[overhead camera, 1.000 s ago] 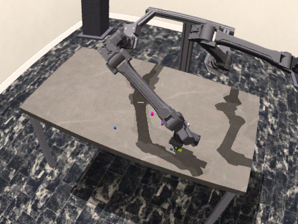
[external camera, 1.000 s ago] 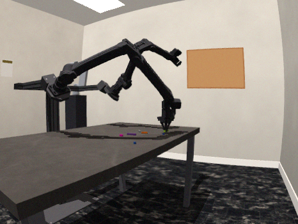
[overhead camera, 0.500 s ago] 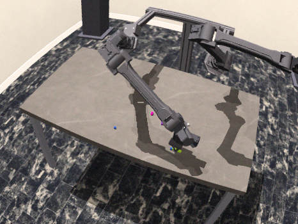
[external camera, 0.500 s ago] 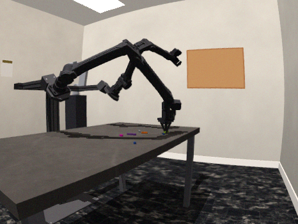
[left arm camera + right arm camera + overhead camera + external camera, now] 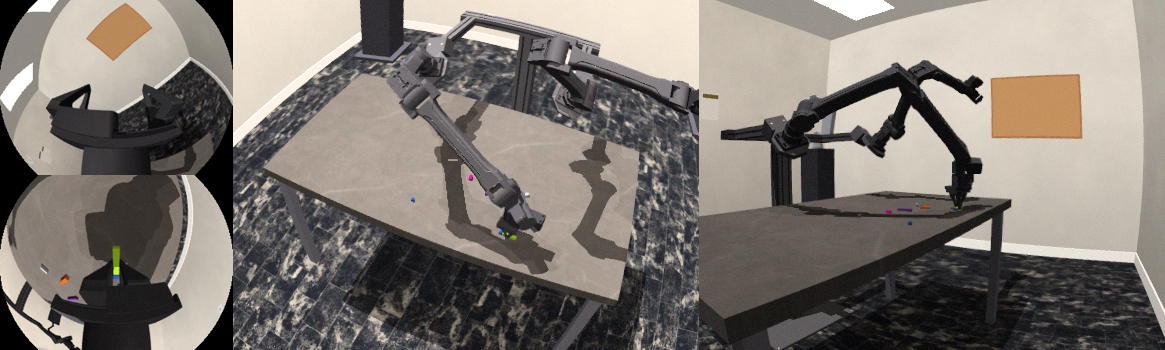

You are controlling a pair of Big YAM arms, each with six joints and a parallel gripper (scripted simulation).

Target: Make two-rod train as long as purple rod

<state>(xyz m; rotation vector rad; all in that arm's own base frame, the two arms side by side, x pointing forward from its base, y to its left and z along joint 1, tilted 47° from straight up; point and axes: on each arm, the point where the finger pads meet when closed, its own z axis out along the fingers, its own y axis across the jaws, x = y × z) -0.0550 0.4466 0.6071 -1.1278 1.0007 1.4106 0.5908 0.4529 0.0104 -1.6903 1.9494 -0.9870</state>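
Now: the lime rod 1 cm to the left of my right hand. Also, from my right hand: grey rod 20 cm behind, 2 cm to the left; purple rod 19 cm behind, 13 cm to the right; orange rod 14 cm behind, 3 cm to the right.
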